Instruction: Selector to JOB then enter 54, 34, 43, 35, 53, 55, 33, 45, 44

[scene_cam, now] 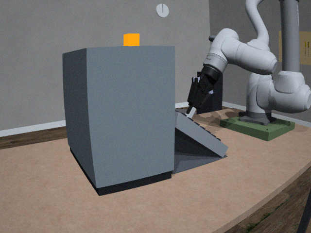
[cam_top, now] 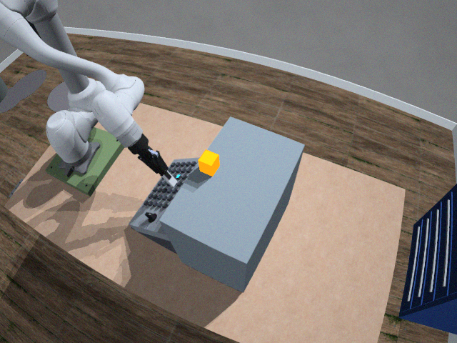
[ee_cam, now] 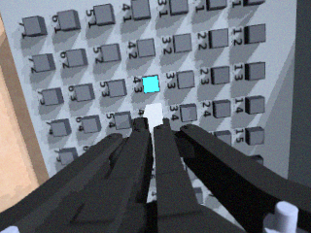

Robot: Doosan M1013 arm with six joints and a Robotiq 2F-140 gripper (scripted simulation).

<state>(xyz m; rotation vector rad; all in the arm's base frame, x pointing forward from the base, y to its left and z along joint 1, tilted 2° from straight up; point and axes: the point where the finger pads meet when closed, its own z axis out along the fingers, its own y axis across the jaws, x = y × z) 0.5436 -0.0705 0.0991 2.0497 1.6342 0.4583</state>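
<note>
Right now the key is 30 mm to the left of my hand, 30 mm below it and 20 mm ahead of it. From my hand the other things lie so: black selector knob 160 mm to the right, 20 mm behind, 10 mm below.
</note>
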